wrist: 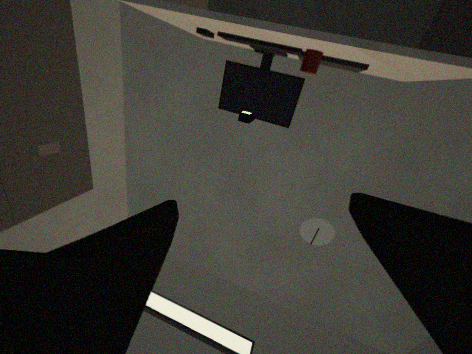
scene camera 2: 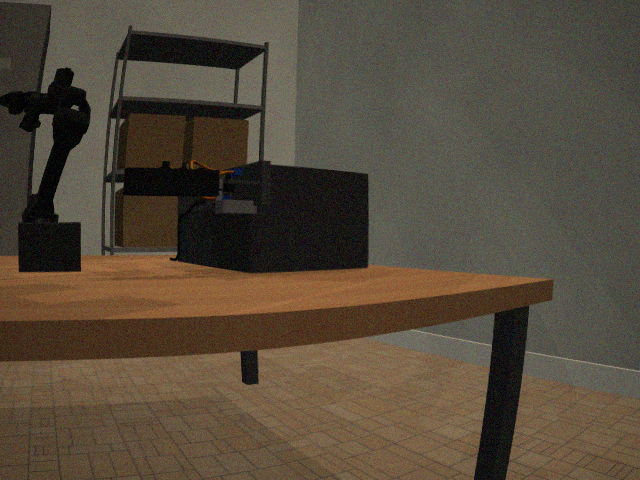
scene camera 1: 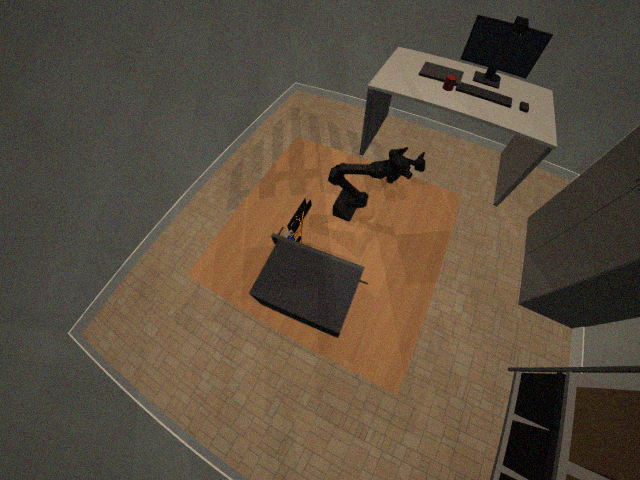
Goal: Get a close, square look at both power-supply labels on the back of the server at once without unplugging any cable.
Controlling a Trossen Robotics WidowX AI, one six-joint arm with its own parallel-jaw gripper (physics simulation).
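Frame: origin at the arm's base, x ahead, y left, z up, level; metres.
Seen in the pictures: gripper, fingertip midpoint: (wrist: 261, 204) (scene camera 2: 0, 100) (scene camera 1: 415, 150); arm's base, link origin: (scene camera 2: 40, 246) (scene camera 1: 348, 202).
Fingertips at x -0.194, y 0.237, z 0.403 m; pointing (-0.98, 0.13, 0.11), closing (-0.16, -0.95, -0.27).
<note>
Offsets run from my fingertips to a thing's top centre. "*": to the spot under its first point. Level surfaces: height alone.
The server's dark box-shaped housing (scene camera 1: 310, 284) (scene camera 2: 315, 217) stands on the wooden table {dz -0.454 m} (scene camera 1: 423, 248) (scene camera 2: 413, 286). A black slab-like part {* dx +0.491, dy -0.381, dz -0.288 m} (scene camera 1: 299, 214) (scene camera 2: 170, 181) sticks out from its side that faces the arm. Orange cables {* dx +0.553, dy -0.318, dz -0.282 m} (scene camera 1: 302, 227) (scene camera 2: 199, 165) and small blue parts {* dx +0.653, dy -0.314, dz -0.243 m} (scene camera 2: 237, 171) show beside it. The two power-supply labels cannot be made out in any view. My gripper (scene camera 1: 415, 151) (wrist: 261, 204) is open and empty. It is raised, turned away from the server toward the desk. In scene camera 2 the gripper end lies at the left edge.
A white desk (scene camera 1: 413, 103) (wrist: 400, 65) bears a monitor (scene camera 1: 506, 46) (wrist: 260, 92) and a red mug (scene camera 1: 449, 82) (wrist: 311, 61). A shelf rack (scene camera 2: 265, 103) with brown boxes (scene camera 2: 155, 139) stands behind the server. A tall cabinet (scene camera 1: 578, 248) (wrist: 40, 100) stands beyond the table.
</note>
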